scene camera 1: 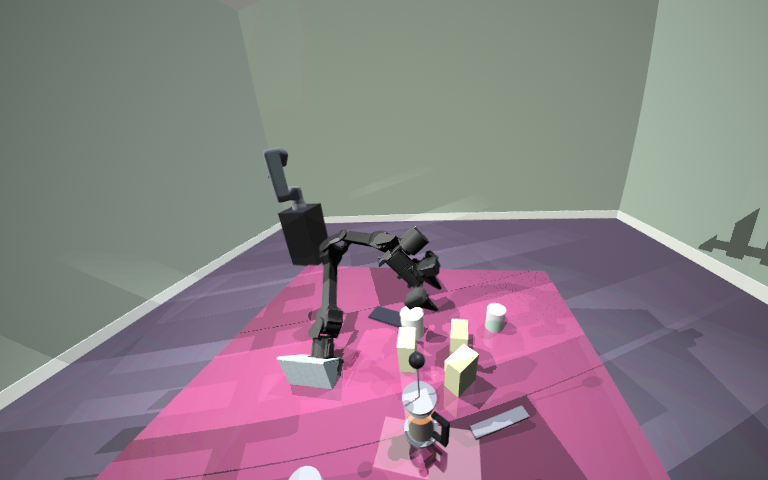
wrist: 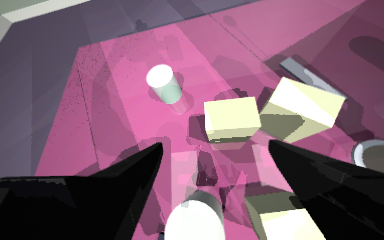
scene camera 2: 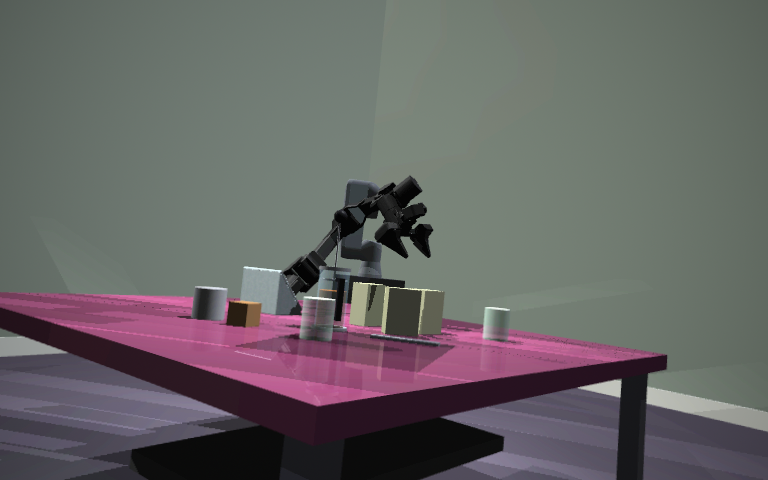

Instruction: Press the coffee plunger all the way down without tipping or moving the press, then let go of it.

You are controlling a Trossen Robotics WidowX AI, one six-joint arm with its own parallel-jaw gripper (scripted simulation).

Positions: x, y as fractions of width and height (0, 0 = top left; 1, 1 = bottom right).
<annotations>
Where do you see a mint cylinder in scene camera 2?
0.65, 0.67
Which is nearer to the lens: the glass coffee press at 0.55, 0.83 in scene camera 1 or the grey flat bar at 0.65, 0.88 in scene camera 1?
The glass coffee press.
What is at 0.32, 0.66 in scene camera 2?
An orange cube.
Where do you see a grey cylinder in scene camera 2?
0.27, 0.63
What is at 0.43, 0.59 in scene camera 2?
A glass coffee press.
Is my gripper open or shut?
Open.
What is my gripper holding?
Nothing.
</annotations>
